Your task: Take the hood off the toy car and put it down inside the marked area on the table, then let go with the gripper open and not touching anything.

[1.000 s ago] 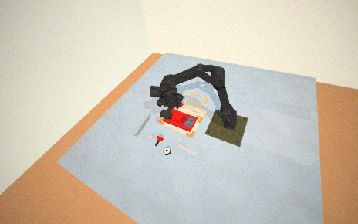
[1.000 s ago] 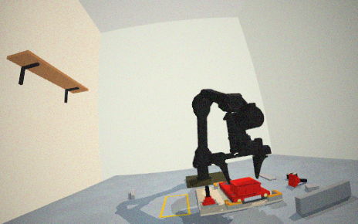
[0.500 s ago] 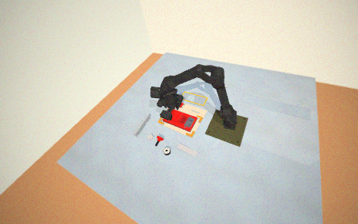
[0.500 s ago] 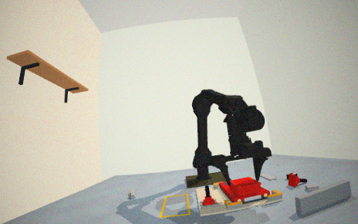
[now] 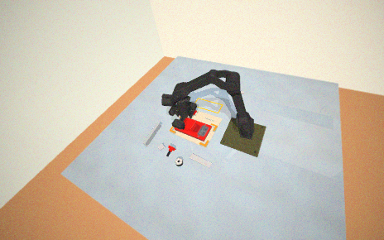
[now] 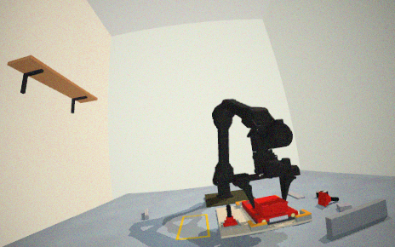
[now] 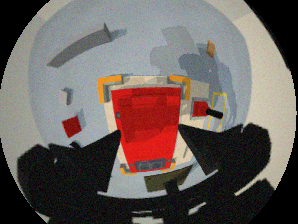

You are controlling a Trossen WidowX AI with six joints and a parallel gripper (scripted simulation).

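Now: the red hood right at my gripper tip. Also, from my gripper tip: small wooden block 20 cm to the right, 15 cm ahead, 3 cm below; then small grey block 18 cm to the left, 10 cm ahead, 3 cm below; then grey strip 19 cm to the left, 14 cm behind, 3 cm below.
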